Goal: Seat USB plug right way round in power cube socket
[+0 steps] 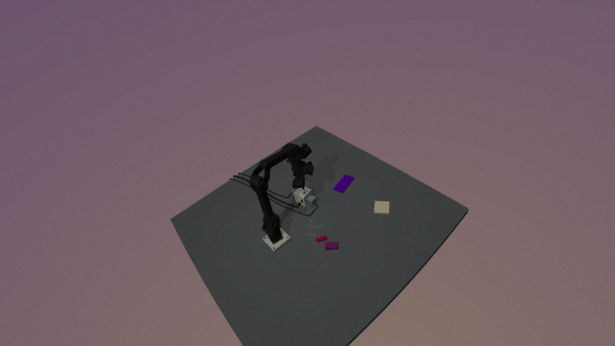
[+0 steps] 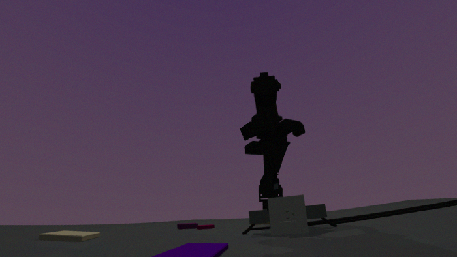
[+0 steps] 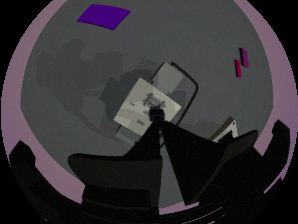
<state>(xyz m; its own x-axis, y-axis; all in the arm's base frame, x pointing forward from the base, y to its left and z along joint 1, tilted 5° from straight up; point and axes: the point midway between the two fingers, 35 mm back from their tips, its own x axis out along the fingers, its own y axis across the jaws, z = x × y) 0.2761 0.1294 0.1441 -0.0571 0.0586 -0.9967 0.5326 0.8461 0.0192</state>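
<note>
The dark USB plug lies 20 mm below my gripper tip. Round my gripper tip: purple flat card (250 mm ahead, 130 mm below, 30 mm to the right); magenta block (350 mm to the right, 130 mm below, 50 mm behind); cream tile (320 mm to the right, 310 mm ahead, 130 mm below).
</note>
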